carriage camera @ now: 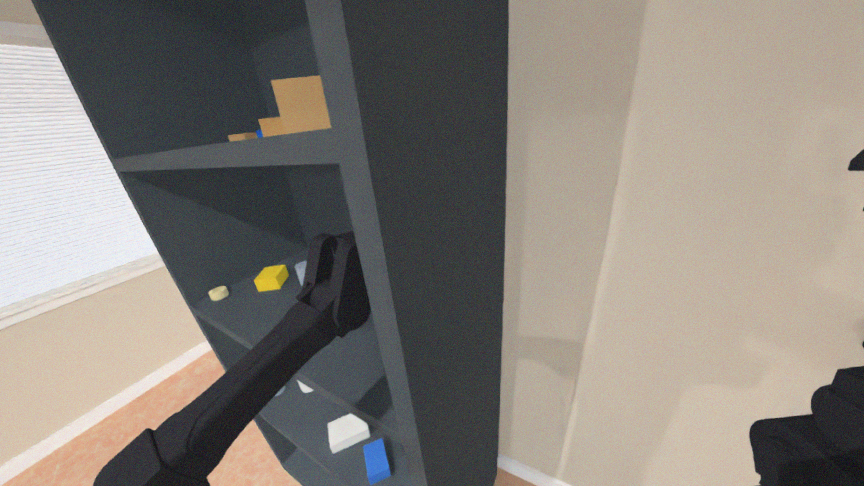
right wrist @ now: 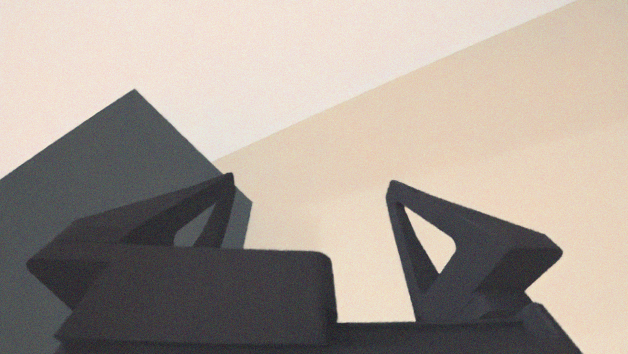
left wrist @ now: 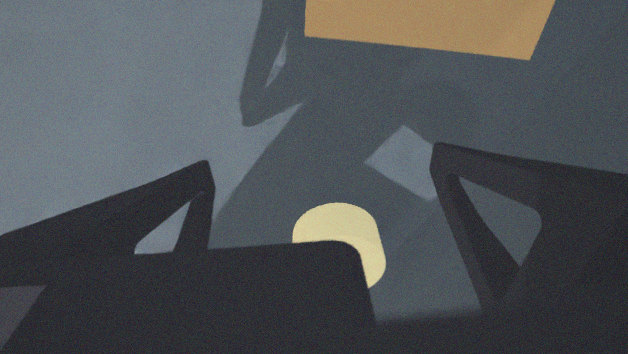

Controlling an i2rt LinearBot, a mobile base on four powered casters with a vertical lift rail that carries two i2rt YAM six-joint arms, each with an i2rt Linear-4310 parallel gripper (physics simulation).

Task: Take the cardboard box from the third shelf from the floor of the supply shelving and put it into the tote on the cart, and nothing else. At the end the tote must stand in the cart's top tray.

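Places are measured from the left arm's base along level axes (x ahead, y up, z right), in millimetres.
Where they show: left gripper, fingertip midpoint: (left wrist: 322,164); right gripper, fingertip midpoint: (right wrist: 312,185).
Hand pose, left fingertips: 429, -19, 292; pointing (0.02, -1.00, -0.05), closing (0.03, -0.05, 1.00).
Things, the pixels of their centre, and the offset from my left fingertips, as dx, dy, dz. "spot": a spot on its surface instead.
- cardboard box at a spot on its surface: (left wrist: 425,25) spot: +58, +29, +24
- yellow block at the middle of its body: (carriage camera: 272,277) +246, +1, -564
- pale yellow ring at the middle of its body: (carriage camera: 218,293) +184, -9, -720
- pale yellow cylinder at the middle of its body: (left wrist: 336,250) -63, -9, +8
A cardboard box (left wrist: 425,25) shows in part at the top of the left wrist view, beyond my left fingertips and apart from them. In the carriage view, my left gripper (carriage camera: 337,238) (left wrist: 322,164) reaches into a middle compartment of the dark supply shelving (carriage camera: 428,181), near its right side; it is open and empty. In that view the box does not show in that compartment. My right gripper (right wrist: 312,185) is open and empty, outside the shelving, facing a pale wall. The tote and cart do not show.
Tan boxes (carriage camera: 302,102) stand on the shelf above. A yellow block (carriage camera: 270,278) and pale yellow ring (carriage camera: 218,293) lie left of my left gripper. A pale yellow cylinder (left wrist: 340,220) shows behind its palm. White (carriage camera: 347,432) and blue (carriage camera: 377,461) items lie lower down.
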